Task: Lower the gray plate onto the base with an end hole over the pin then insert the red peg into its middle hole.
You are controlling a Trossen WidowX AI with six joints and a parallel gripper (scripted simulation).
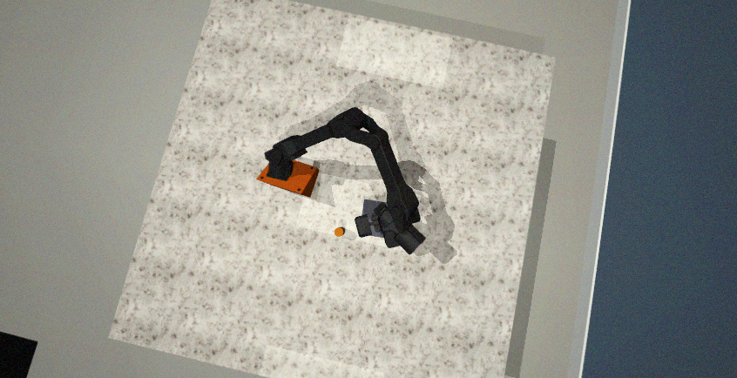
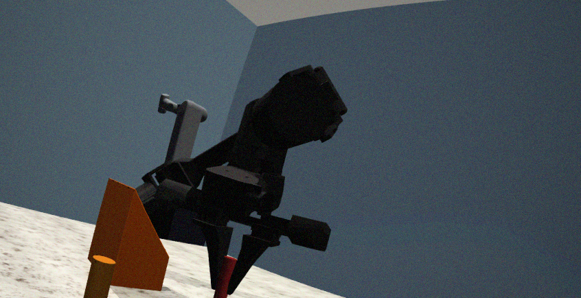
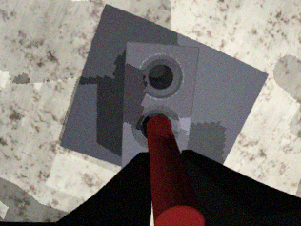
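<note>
The red peg is right at my gripper tip. From my gripper tip the other things lie so: small orange cylinder 140 mm behind, 70 mm to the right, 60 mm below; base 90 mm below, 10 mm to the left, 10 mm behind; gray plate 50 mm below.
</note>
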